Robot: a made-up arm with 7 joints. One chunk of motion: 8 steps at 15 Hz.
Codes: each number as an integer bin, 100 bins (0 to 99) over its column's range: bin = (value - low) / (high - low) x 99, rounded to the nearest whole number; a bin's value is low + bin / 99 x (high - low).
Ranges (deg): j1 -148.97..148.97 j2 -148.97..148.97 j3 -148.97..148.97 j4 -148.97..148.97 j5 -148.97..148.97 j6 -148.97..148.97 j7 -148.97..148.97
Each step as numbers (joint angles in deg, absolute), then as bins.
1 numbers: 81.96 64.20 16.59 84.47 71.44 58.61 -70.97
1 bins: 77 71 55 78 73 69 26
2 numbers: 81.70 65.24 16.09 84.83 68.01 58.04 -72.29
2 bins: 77 71 55 78 72 69 25
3 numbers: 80.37 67.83 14.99 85.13 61.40 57.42 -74.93
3 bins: 76 72 54 78 70 69 25
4 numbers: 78.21 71.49 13.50 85.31 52.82 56.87 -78.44
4 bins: 75 73 54 78 67 68 23
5 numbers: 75.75 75.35 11.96 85.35 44.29 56.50 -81.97
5 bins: 75 75 53 78 64 68 22
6 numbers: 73.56 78.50 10.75 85.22 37.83 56.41 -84.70
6 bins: 74 76 53 78 62 68 21
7 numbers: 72.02 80.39 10.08 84.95 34.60 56.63 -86.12
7 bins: 73 76 53 78 61 68 21
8 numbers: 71.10 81.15 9.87 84.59 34.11 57.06 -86.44
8 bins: 73 76 53 78 61 68 21
